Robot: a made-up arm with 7 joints.
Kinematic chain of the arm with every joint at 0, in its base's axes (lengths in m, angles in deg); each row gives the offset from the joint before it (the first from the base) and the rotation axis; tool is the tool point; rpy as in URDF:
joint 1: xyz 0 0 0.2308 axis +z
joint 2: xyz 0 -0.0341 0.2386 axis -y
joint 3: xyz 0 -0.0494 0.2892 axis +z
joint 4: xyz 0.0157 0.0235 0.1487 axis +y
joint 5: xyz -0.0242 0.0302 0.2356 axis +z
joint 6: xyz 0 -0.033 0.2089 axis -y
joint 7: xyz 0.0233 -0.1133 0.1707 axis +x
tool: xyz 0 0 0 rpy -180 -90 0
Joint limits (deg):
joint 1: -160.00..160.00
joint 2: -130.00..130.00
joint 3: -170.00..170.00
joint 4: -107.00..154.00
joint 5: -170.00..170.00
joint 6: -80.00..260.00
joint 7: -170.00..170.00
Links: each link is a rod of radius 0.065 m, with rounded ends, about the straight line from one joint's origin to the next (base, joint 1, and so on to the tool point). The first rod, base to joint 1, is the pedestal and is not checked.
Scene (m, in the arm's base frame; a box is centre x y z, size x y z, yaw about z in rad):
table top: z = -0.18
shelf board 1: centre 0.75 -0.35 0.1 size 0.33 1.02 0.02 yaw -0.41
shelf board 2: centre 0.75 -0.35 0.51 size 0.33 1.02 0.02 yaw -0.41
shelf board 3: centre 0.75 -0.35 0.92 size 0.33 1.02 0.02 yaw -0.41
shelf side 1: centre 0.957 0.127 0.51 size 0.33 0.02 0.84 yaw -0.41
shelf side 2: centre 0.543 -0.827 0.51 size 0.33 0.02 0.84 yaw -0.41
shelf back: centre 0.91 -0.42 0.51 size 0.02 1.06 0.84 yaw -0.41
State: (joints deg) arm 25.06 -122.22 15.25 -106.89 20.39 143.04 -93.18
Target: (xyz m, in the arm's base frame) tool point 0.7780 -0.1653 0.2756
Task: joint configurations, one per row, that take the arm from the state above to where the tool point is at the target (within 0.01 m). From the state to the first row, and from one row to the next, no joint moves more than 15 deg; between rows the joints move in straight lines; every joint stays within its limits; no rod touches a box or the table.
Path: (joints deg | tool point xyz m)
1: 32.39 -124.16 27.22 -104.90 22.61 141.54 -93.18 | 0.4548 -0.0967 0.4706
2: 39.71 -126.11 39.20 -102.91 24.84 140.04 -93.18 | 0.4768 -0.0820 0.4117
3: 47.04 -128.06 51.17 -100.91 27.06 138.55 -93.18 | 0.4883 -0.0619 0.3458
4: 54.36 -130.00 63.14 -98.92 29.29 137.05 -93.18 | 0.4870 -0.0388 0.2756
5: 45.20 -128.90 53.88 -87.17 33.18 127.72 -93.18 | 0.5688 -0.0680 0.2907
6: 36.04 -127.79 44.62 -75.41 37.07 118.38 -93.18 | 0.6471 -0.0967 0.3005
7: 26.87 -126.69 35.35 -63.66 40.97 109.05 -93.18 | 0.7183 -0.1275 0.2978
8: 17.71 -125.58 26.09 -51.91 44.86 99.72 -93.18 | 0.7780 -0.1652 0.2757

